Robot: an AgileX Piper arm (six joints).
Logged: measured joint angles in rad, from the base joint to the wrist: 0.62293 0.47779 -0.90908 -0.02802 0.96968 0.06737; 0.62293 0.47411 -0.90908 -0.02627 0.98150 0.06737; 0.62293 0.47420 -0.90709 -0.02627 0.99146 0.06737; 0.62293 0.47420 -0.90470 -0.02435 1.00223 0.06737; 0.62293 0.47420 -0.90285 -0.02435 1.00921 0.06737; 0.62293 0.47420 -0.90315 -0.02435 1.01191 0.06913; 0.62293 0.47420 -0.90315 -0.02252 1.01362 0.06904; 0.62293 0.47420 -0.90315 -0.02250 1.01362 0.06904; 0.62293 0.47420 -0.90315 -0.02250 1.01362 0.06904; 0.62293 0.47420 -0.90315 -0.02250 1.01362 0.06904; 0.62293 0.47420 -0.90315 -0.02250 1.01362 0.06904; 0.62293 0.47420 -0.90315 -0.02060 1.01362 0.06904; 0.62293 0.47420 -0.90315 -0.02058 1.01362 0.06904; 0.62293 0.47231 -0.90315 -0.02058 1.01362 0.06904; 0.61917 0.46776 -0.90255 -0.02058 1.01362 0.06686; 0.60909 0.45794 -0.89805 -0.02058 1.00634 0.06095; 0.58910 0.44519 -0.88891 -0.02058 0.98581 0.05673; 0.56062 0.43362 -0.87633 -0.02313 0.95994 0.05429; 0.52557 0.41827 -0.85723 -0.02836 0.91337 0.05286; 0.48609 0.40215 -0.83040 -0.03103 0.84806 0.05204; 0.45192 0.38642 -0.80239 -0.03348 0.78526 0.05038; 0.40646 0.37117 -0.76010 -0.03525 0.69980 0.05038; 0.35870 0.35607 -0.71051 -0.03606 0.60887 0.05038; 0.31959 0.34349 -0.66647 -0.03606 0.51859 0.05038
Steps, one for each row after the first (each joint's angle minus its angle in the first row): 0.00000 -0.00368 0.00000 0.00175 0.01182 0.00000; 0.00000 -0.00359 0.00199 0.00175 0.02178 0.00000; 0.00000 -0.00359 0.00438 0.00367 0.03255 0.00000; 0.00000 -0.00359 0.00623 0.00367 0.03953 0.00000; 0.00000 -0.00359 0.00593 0.00367 0.04223 0.00176; 0.00000 -0.00359 0.00593 0.00550 0.04394 0.00167; 0.00000 -0.00359 0.00593 0.00552 0.04394 0.00167; 0.00000 -0.00359 0.00593 0.00552 0.04394 0.00167; 0.00000 -0.00359 0.00593 0.00552 0.04394 0.00167; 0.00000 -0.00359 0.00593 0.00552 0.04394 0.00167; 0.00000 -0.00359 0.00593 0.00742 0.04394 0.00167; 0.00000 -0.00359 0.00593 0.00744 0.04394 0.00167; 0.00000 -0.00548 0.00593 0.00744 0.04394 0.00167; -0.00376 -0.01003 0.00653 0.00744 0.04394 -0.00051; -0.01384 -0.01985 0.01103 0.00744 0.03666 -0.00642; -0.03383 -0.03260 0.02017 0.00744 0.01613 -0.01064; -0.06231 -0.04417 0.03275 0.00489 -0.00974 -0.01308; -0.09736 -0.05952 0.05185 -0.00034 -0.05631 -0.01451; -0.13684 -0.07564 0.07868 -0.00301 -0.12162 -0.01533; -0.17101 -0.09137 0.10669 -0.00546 -0.18442 -0.01699; -0.21647 -0.10662 0.14898 -0.00723 -0.26988 -0.01699; -0.26423 -0.12172 0.19857 -0.00804 -0.36081 -0.01699; -0.30334 -0.13430 0.24261 -0.00804 -0.45109 -0.01699
